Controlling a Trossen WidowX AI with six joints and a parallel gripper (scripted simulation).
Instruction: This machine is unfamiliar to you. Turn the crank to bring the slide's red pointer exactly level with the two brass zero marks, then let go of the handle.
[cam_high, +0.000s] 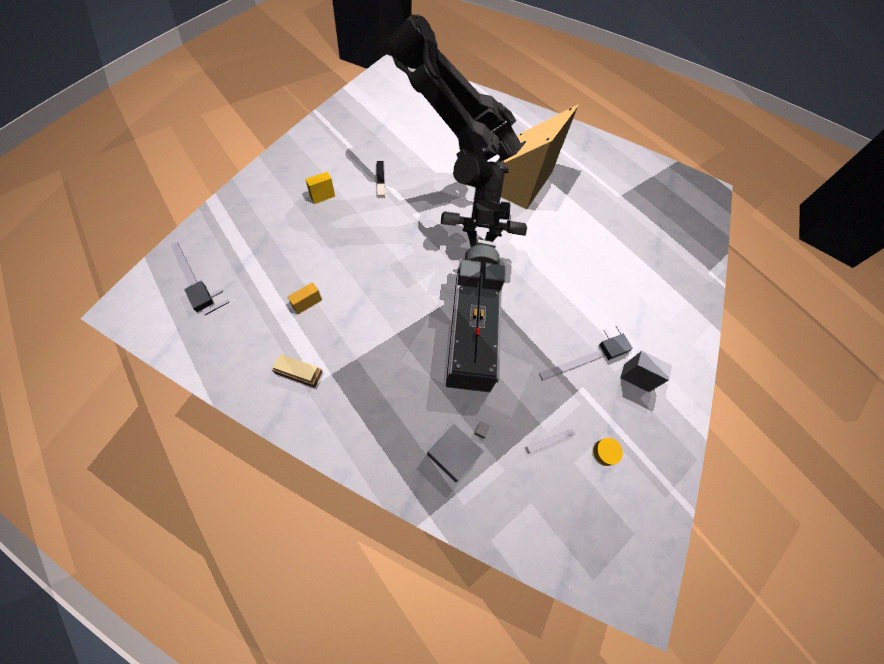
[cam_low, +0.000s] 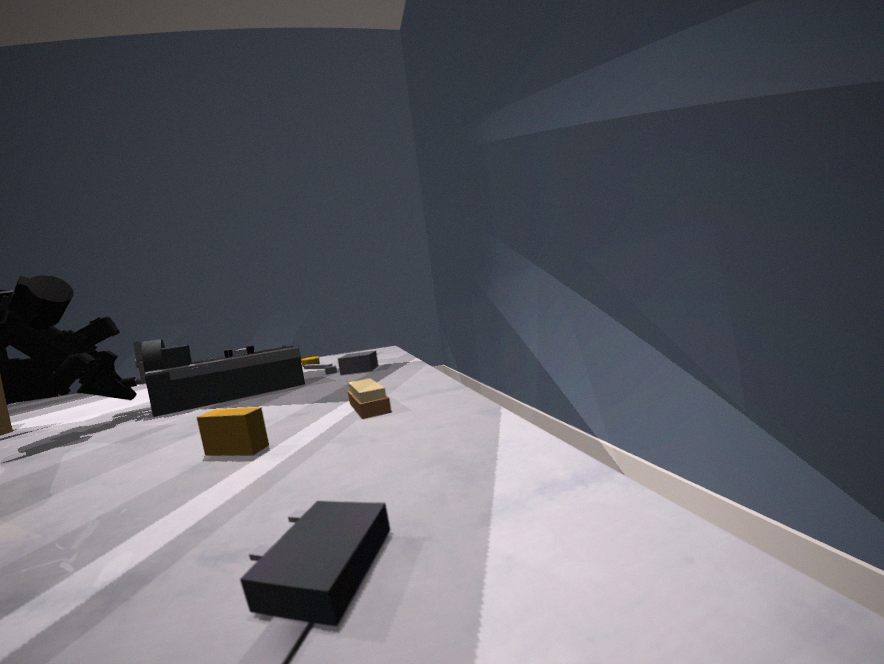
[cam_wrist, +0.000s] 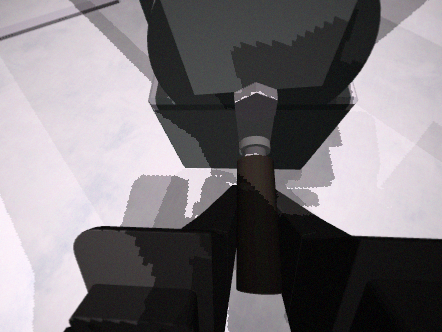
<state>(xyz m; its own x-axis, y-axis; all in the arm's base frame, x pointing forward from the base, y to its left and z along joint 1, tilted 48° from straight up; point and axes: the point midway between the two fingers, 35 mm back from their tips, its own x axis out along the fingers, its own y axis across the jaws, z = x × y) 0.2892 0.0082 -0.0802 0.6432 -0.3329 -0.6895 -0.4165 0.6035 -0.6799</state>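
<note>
My gripper tip is now 30 mm below the dark brown crank handle, 20 mm past it and 10 mm to the left of it. Round my gripper tip: tan block: 410 mm ahead, 170 mm to the right, 20 mm below; yellow cube: 440 mm to the right, 10 mm ahead; red pointer: 180 mm ahead, 90 mm to the left, 50 mm above.
</note>
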